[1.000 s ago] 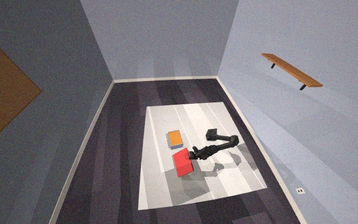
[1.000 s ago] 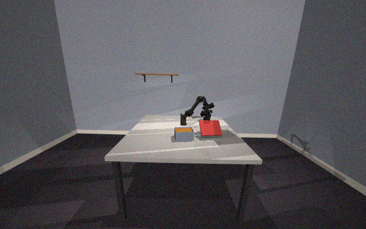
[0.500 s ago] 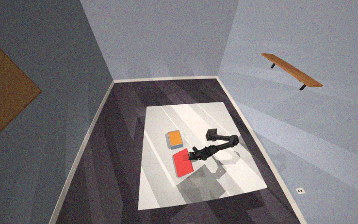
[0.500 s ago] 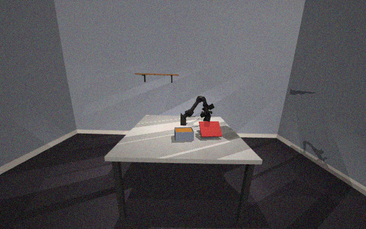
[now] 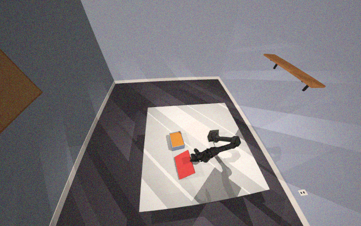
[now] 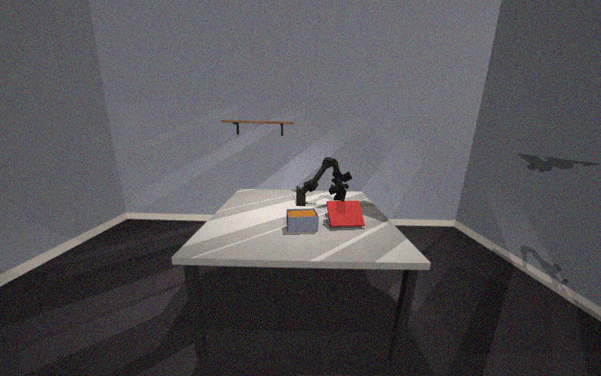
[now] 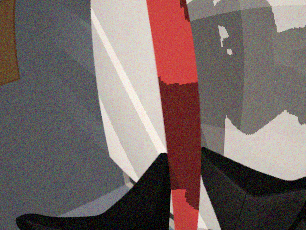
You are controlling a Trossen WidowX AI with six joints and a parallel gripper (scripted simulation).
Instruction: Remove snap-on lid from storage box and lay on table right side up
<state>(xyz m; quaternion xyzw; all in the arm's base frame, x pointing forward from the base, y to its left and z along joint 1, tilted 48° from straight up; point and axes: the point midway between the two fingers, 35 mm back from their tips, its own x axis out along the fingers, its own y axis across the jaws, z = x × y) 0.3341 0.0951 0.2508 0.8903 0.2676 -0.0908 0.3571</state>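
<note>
Right now the red lid is 70 mm ahead of my gripper tip and 50 mm below it. From my gripper tip the other things lie so: storage box: 300 mm to the right, 90 mm below, 80 mm ahead.
</note>
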